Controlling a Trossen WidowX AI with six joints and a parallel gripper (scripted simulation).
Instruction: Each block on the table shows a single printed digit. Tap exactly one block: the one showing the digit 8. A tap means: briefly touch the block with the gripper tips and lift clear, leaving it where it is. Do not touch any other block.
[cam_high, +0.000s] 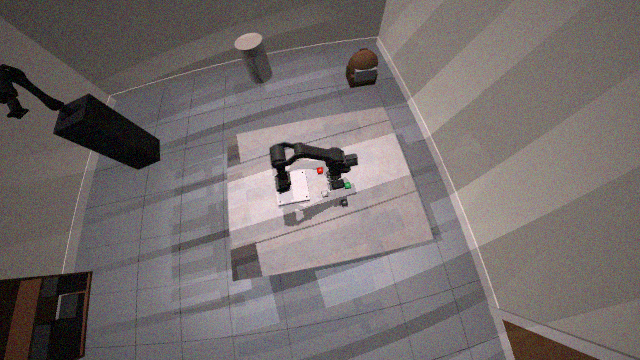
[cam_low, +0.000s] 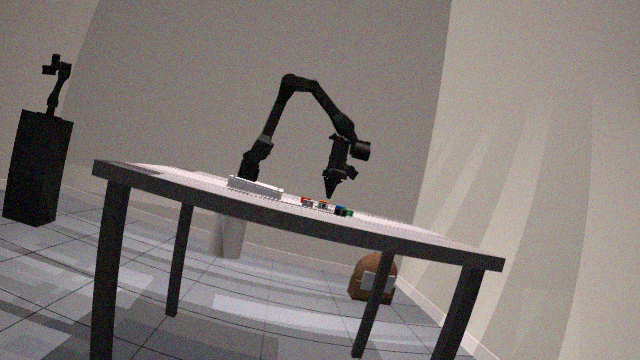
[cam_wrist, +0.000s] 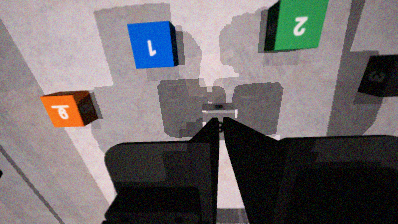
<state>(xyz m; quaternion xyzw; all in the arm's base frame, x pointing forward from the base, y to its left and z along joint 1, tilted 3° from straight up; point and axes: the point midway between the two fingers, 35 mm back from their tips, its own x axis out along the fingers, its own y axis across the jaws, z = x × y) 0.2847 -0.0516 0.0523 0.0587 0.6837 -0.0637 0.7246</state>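
Right now my gripper tip is 30 mm above the white block and 10 mm past it. Round my gripper tip: blue block 70 mm ahead, 40 mm to the left, 30 mm below; then red block 80 mm to the left, 60 mm behind, 30 mm below; then green block 70 mm to the right, 60 mm ahead, 30 mm below.
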